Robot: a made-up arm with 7 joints.
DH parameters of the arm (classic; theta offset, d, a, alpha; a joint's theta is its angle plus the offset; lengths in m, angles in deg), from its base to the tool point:
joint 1: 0 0.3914 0 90
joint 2: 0 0.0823 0 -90
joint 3: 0 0.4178 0.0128 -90
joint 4: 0 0.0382 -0.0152 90
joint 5: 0 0.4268 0 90
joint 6: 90 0.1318 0.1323 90
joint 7: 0 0.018 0 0
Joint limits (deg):
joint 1: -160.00..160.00
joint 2: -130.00..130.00
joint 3: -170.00..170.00
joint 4: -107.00..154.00
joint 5: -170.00..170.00
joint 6: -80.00..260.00
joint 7: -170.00..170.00
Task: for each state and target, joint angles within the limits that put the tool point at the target. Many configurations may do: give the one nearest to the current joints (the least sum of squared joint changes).
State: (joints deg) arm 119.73 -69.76 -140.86 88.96 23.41 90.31 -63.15
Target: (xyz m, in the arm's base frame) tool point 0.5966 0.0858 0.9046
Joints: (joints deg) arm 67.76 -57.66 -108.22 87.38 15.52 68.53 -63.15
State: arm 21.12 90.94 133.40 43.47 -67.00 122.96 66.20
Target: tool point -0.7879 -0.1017 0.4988
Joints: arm 7.23 71.22 127.71 49.06 -61.65 132.12 66.20
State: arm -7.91 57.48 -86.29 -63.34 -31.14 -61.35 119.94
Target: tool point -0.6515 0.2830 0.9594
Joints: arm -16.06 43.01 -86.96 -26.56 -17.78 -41.47 119.94
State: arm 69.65 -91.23 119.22 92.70 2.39 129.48 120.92
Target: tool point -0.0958 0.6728 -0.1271
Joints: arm 86.14 -128.50 109.48 46.45 -10.60 92.85 120.92
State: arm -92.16 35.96 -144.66 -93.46 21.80 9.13 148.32
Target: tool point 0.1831 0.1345 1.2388
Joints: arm -93.69 31.33 -150.37 -54.03 31.32 1.39 148.32
